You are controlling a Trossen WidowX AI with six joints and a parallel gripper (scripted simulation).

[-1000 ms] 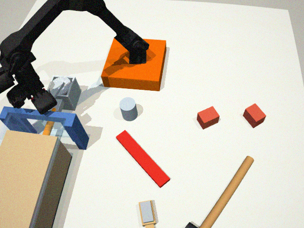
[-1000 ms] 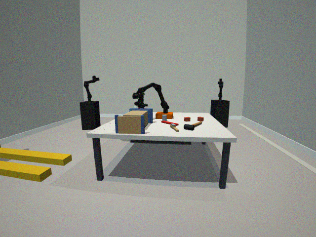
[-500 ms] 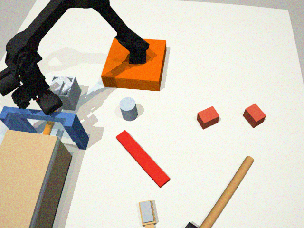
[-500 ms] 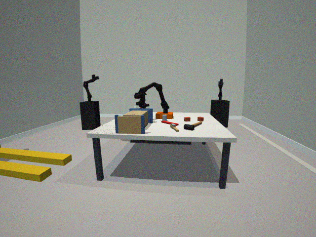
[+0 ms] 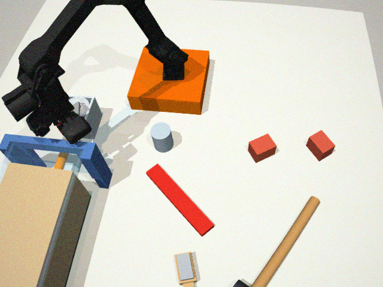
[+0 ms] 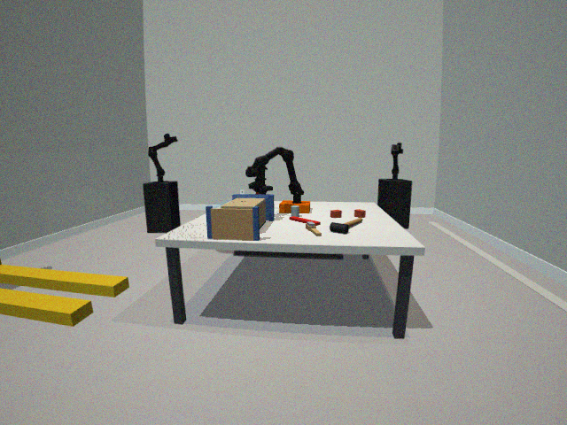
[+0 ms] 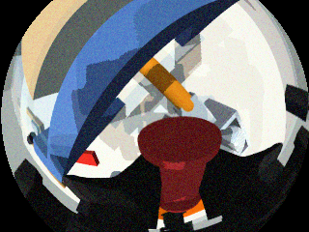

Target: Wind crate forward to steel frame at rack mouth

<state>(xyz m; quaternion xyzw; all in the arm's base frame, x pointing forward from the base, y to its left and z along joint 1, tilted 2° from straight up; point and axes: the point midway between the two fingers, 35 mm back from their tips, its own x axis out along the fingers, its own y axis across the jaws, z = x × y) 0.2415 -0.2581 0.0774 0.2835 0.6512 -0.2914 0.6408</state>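
The winch handle is 4 cm behind my gripper tip, 1 cm to the right of it and 1 cm below it. The rest, counted from my gripper tip: red knob (2 cm above); flat red bar (28 cm to the left, 15 cm ahead, 11 cm below); grey winch (11 cm behind, 8 cm below, 2 cm to the right).
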